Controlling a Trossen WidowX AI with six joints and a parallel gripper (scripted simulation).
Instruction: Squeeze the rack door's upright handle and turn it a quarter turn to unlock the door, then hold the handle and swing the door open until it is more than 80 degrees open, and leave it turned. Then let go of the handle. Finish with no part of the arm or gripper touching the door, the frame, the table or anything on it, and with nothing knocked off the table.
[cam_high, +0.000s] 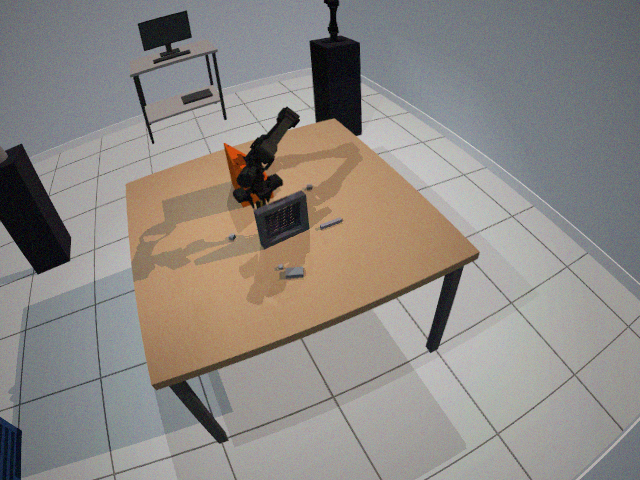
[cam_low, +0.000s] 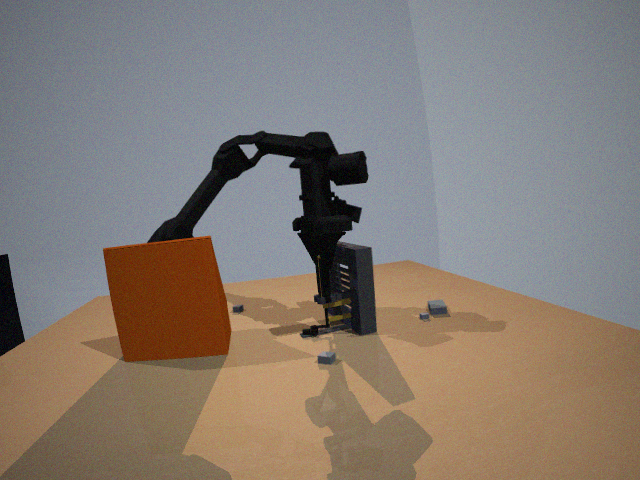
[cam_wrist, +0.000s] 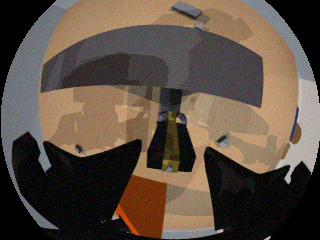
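Now: gripper tip 50 mm above the yellow handle and 10 mm past it. Also, from my gripper tip: grey bar (250 mm to the left, 130 mm below, 90 mm ahead).
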